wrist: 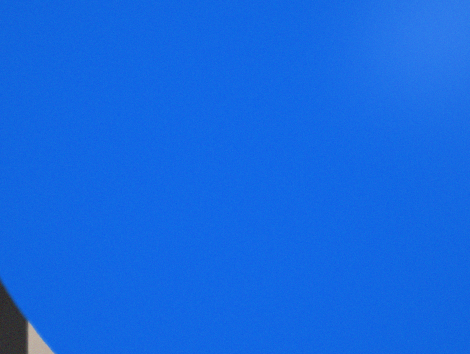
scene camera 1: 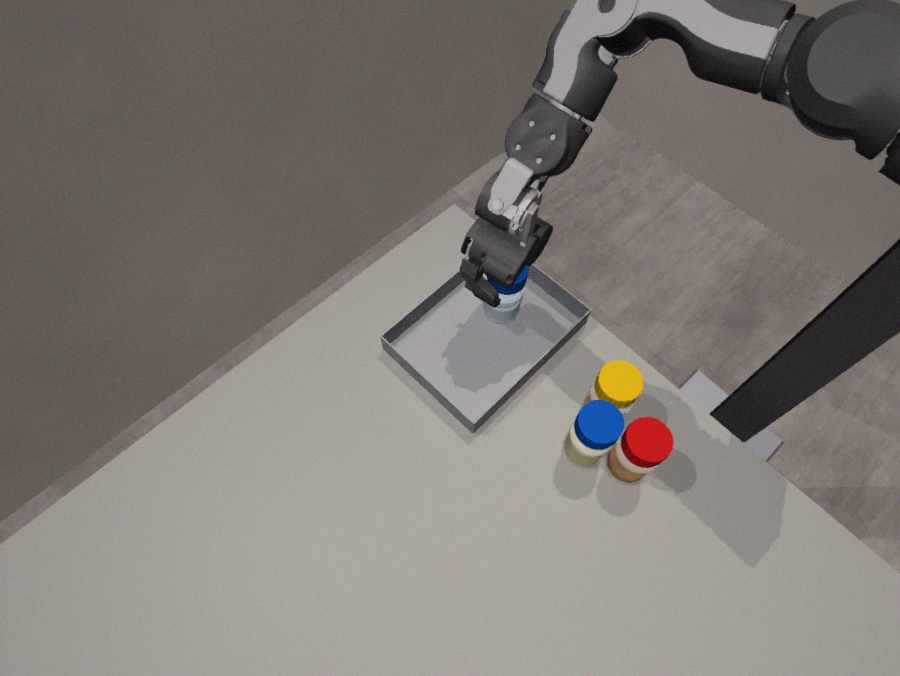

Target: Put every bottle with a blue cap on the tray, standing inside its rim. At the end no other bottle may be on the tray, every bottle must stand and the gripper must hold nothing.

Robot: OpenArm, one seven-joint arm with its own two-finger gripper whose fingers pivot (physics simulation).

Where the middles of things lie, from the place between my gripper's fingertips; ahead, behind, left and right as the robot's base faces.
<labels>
The grey tray (scene camera 1: 472,366) lies 4 cm ahead of my hand, 3 cm to the left of it and 5 cm below it. Also, from my hand: red-capped bottle (scene camera 1: 647,441): 4 cm ahead, 29 cm to the left, 1 cm below; light base (scene camera 1: 699,388): 19 cm behind, 36 cm to the left, 33 cm below; yellow-capped bottle (scene camera 1: 619,382): 1 cm ahead, 22 cm to the left, 1 cm below.
</labels>
